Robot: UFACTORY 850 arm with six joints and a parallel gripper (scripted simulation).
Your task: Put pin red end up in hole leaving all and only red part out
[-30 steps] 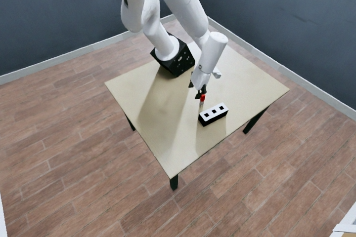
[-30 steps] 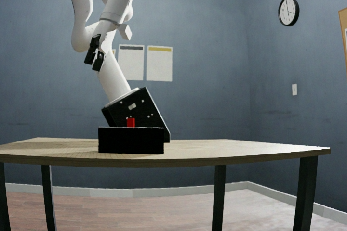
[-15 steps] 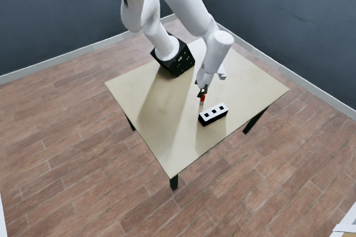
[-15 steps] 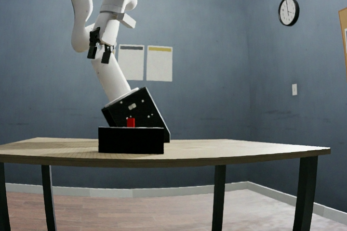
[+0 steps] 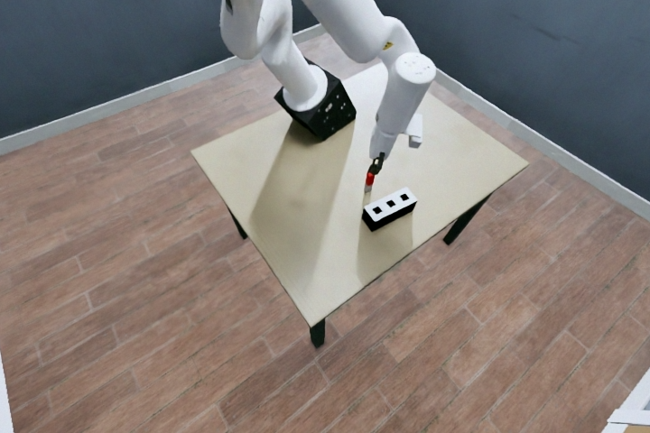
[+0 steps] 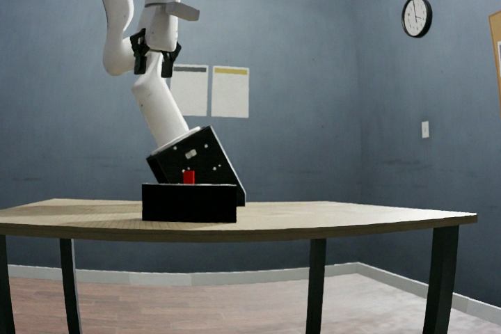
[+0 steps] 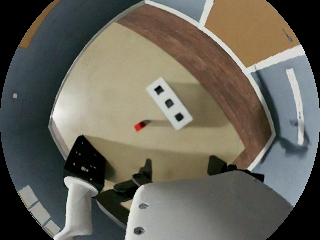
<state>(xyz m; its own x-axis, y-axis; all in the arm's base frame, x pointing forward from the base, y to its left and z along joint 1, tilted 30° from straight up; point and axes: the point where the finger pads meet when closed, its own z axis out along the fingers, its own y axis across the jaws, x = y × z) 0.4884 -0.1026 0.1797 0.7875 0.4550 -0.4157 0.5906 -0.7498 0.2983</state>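
The pin lies 250 mm below my hand, 110 mm to the left of it and 70 mm behind it. Also, from my hand: black block: 280 mm below, 70 mm to the left, 60 mm ahead.
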